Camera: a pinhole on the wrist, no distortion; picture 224 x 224 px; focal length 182.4 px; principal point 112.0 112.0 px. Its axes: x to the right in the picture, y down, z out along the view. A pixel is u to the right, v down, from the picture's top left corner.
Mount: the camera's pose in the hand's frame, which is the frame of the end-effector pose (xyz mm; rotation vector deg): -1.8 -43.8 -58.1 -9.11 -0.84 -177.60
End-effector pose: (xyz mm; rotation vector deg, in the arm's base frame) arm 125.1 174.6 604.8 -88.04 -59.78 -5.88
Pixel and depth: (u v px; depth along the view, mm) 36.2 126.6 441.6
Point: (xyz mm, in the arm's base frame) 42.1 591.3 688.7
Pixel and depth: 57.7 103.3 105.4
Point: 104.3 228.1 643.8
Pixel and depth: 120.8 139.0 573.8
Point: -182.8 606.7 571.5
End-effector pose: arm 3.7 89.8 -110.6 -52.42 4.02 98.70
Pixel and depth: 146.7 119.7 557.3
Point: -209.1 317.3 298.0
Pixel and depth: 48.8 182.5 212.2
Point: 20.5 280.8 -19.3
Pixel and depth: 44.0 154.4 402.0
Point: -77.5 446.1 51.8
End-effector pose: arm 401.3 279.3 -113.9 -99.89 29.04 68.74
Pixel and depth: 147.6 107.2 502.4
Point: 174.9 673.8 -99.6
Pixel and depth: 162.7 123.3 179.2
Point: 365.0 408.4 -71.6
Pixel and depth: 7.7 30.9 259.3
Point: 323.0 425.7 -315.7
